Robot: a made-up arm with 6 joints.
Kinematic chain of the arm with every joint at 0, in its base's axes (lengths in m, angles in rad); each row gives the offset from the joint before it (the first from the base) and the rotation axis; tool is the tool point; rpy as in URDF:
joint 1: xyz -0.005 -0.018 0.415 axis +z
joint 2: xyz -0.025 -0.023 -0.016 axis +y
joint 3: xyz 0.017 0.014 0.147 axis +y
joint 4: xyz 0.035 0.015 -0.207 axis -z
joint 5: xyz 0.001 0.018 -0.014 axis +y
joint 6: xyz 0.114 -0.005 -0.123 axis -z
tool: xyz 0.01 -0.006 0.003 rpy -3.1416 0 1.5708
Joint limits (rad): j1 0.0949..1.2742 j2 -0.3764..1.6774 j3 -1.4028..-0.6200 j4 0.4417..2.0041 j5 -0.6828..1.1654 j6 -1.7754..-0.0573
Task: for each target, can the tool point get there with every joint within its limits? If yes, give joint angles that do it. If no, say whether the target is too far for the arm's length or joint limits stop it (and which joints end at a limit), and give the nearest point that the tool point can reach.
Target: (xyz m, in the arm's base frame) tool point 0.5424 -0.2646 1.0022
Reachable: no: too far | nearest point 0.2671 -0.0732 0.7197 | short by 0.438 m
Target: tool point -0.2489 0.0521 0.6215
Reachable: no: joint limits stop it (at a limit: joint 1, joint 2, joint 3, joint 5, joint 6) | nearest point 0.0120 0.2866 0.6622 | short by 0.353 m
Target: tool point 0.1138 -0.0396 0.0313
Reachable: yes | joints 0.5585 1.4183 -1.2130 1.6538 0.2940 -0.7502
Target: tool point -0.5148 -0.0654 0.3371
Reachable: no: joint limits stop it (at a limit: joint 2, joint 3, joint 4, joint 5, joint 6) | nearest point -0.2292 -0.0388 0.1927 | short by 0.321 m
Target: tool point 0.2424 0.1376 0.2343
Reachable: yes | joints 0.8258 0.5276 -0.7559 0.7499 -0.1196 -0.9129
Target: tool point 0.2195 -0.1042 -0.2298
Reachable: no: too far | nearest point 0.1441 -0.0465 -0.0153 | short by 0.235 m
